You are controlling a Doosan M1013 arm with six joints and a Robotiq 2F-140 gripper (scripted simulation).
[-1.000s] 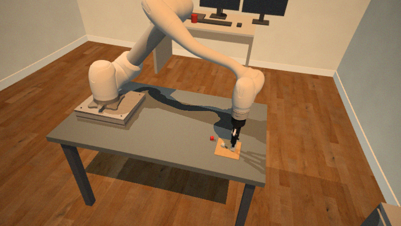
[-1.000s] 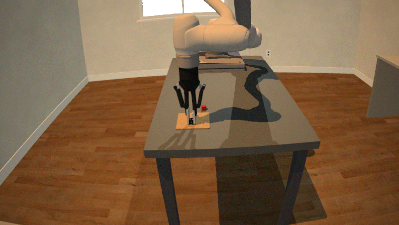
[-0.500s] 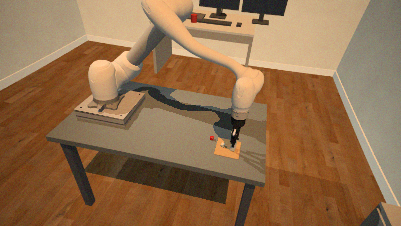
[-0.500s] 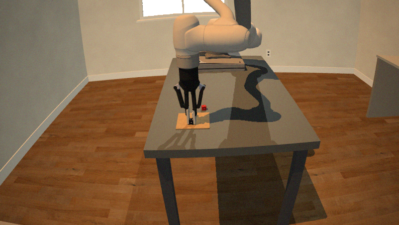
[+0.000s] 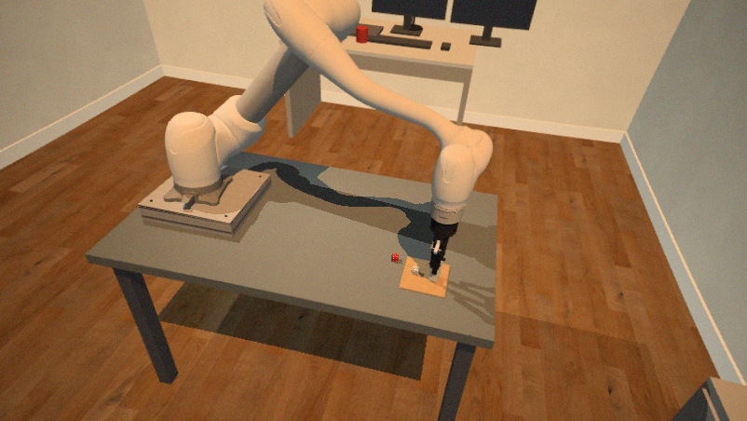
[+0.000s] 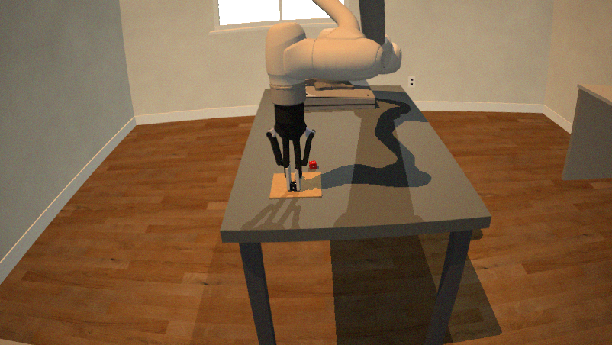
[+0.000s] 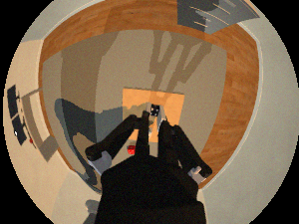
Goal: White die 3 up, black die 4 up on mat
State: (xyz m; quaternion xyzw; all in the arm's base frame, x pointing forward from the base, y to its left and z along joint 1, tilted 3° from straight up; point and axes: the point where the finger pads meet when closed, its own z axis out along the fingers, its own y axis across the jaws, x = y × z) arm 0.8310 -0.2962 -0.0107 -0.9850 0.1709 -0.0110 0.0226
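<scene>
Now: the black die 3 cm below my hand. Round my hand: white die: 6 cm behind, 3 cm below, 2 cm to the left; then orange mat: 4 cm below, 3 cm behind, 1 cm to the left; then red die: 12 cm behind, 8 cm to the left, 3 cm below.
</scene>
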